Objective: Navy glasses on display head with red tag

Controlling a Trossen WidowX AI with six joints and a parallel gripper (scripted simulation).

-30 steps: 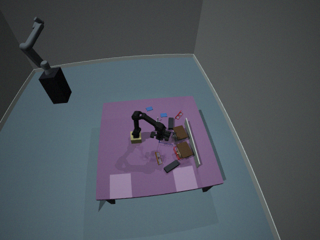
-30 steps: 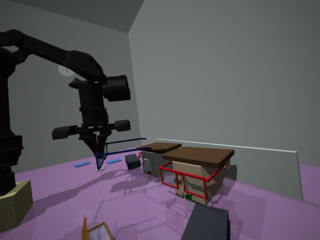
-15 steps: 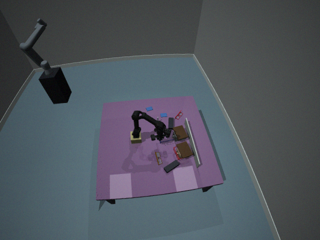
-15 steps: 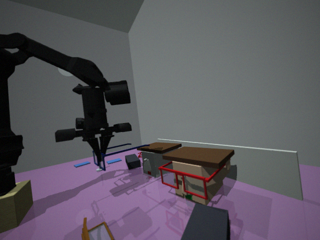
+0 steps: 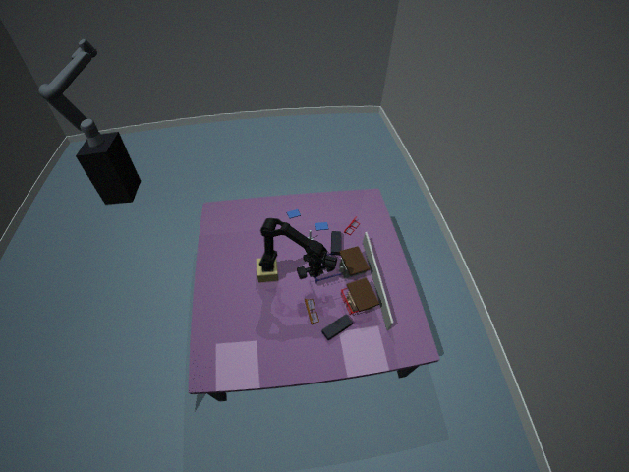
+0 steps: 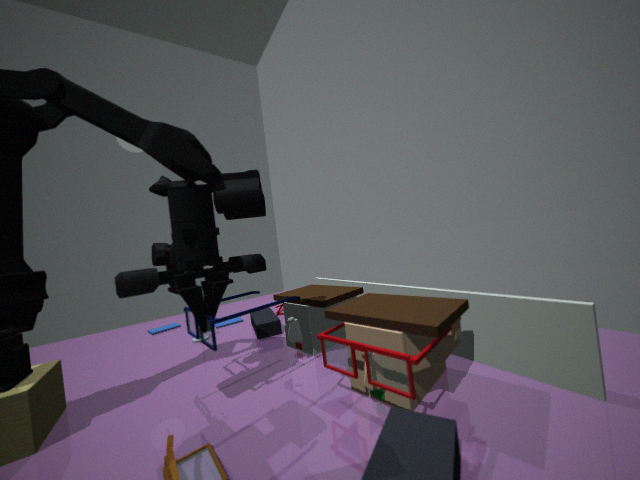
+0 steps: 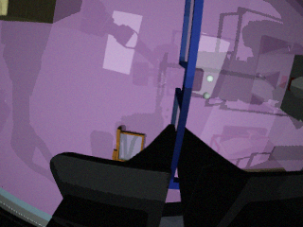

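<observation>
The pale display head is 21 cm ahead of my gripper tip, 9 cm to the left of it and 5 cm below it. Also, from my gripper tip: upright panel 35 cm ahead, 5 cm below, 1 cm to the right; post stand 34 cm to the left, 8 cm below, 1 cm ahead; tan display head 22 cm ahead, 13 cm to the right, 5 cm below.
</observation>
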